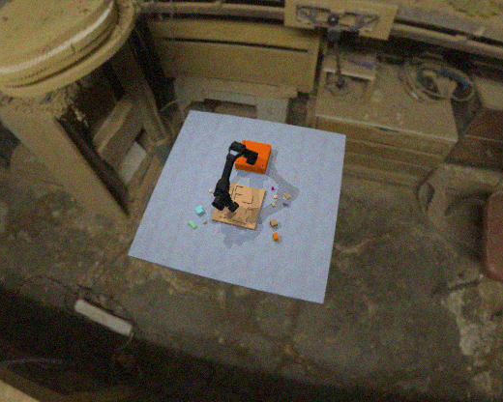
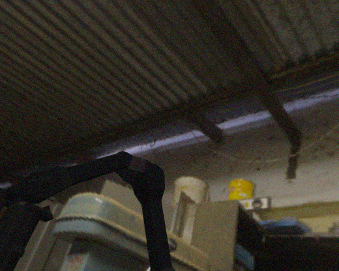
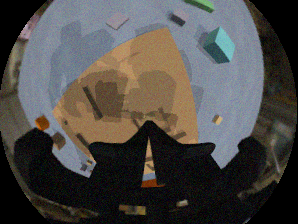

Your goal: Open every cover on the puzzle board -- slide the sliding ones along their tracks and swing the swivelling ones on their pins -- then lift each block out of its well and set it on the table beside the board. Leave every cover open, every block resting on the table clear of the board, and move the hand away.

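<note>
My gripper tip is 4 cm past the tan puzzle board, 5 cm to the right of it and 1 cm above it. Round my gripper tip: brown block (1 cm behind, 33 cm to the left, 1 cm below); then green block (21 cm ahead, 17 cm to the right, 3 cm below); then cyan block (10 cm ahead, 16 cm to the right, 2 cm below).
</note>
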